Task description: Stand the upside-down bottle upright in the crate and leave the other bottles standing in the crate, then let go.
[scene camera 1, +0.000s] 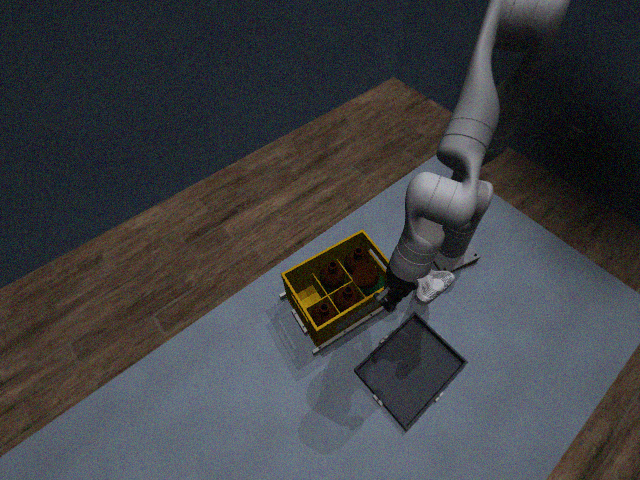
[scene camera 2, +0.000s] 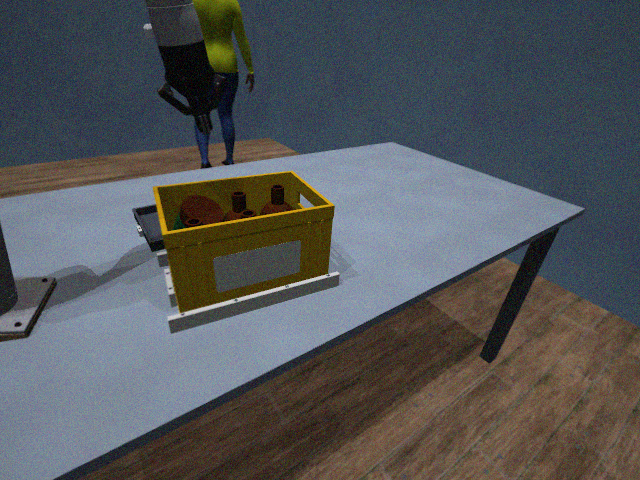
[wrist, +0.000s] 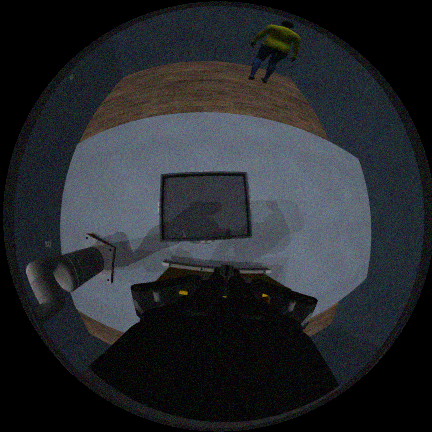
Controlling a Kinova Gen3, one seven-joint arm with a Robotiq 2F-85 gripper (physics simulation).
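Where they show: gripper, fingertip midpoint: (scene camera 1: 388, 308) (scene camera 2: 206, 133) (wrist: 226, 272); arm's base, origin of the base link: (scene camera 1: 451, 245) (wrist: 94, 259).
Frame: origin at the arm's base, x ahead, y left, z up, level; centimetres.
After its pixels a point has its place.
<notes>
The yellow crate (scene camera 1: 318, 336) {z 8.7, x 55.3, y 0.3 cm} (scene camera 2: 193, 284) {z 4.8, x 30.0, y -16.4 cm} (wrist: 172, 274) {z 6.0, x 31.0, y 2.1 cm} stands on the table. In scene camera 1 the upside-down brown bottle (scene camera 1: 364, 274) {z 12.0, x 35.4, y -5.4 cm} shows its broad round bottom in the near right compartment; in scene camera 2 this bottle (scene camera 2: 200, 209) {z 12.1, x 34.8, y -5.6 cm} shows a green patch beside it and looks tilted. Brown bottles with necks up stand in other compartments, among them one bottle (scene camera 1: 332, 273) (scene camera 2: 238, 202) in the middle and another (scene camera 1: 324, 311) {z 13.2, x 51.0, y -2.9 cm} (scene camera 2: 277, 196) {z 11.7, x 49.8, y -5.1 cm} at the left end. My gripper (scene camera 1: 383, 301) {z 21.8, x 40.5, y 7.7 cm} (scene camera 2: 205, 126) {z 21.8, x 40.5, y 7.7 cm} (wrist: 226, 272) {z 21.8, x 40.5, y 7.7 cm} is shut and empty, above the crate's tray-side wall, clear of the bottles.
White strips (scene camera 2: 258, 298) {z -0.5, x 39.9, y -18.3 cm} (wrist: 215, 268) edge the crate's foot. A dark shallow tray (scene camera 1: 461, 360) {z -1.4, x 25.3, y 27.0 cm} (scene camera 2: 135, 212) {z -0.4, x 25.1, y 25.6 cm} (wrist: 248, 200) {z -0.4, x 50.2, y 21.4 cm} lies near it. The arm's base plate (scene camera 2: 38, 304) {z -1.5, x 7.3, y -2.0 cm} (wrist: 113, 262) {z -2.8, x 7.8, y 0.0 cm} is fixed to the table. A person in a yellow top (scene camera 2: 221, 38) (wrist: 277, 41) stands beyond the table.
</notes>
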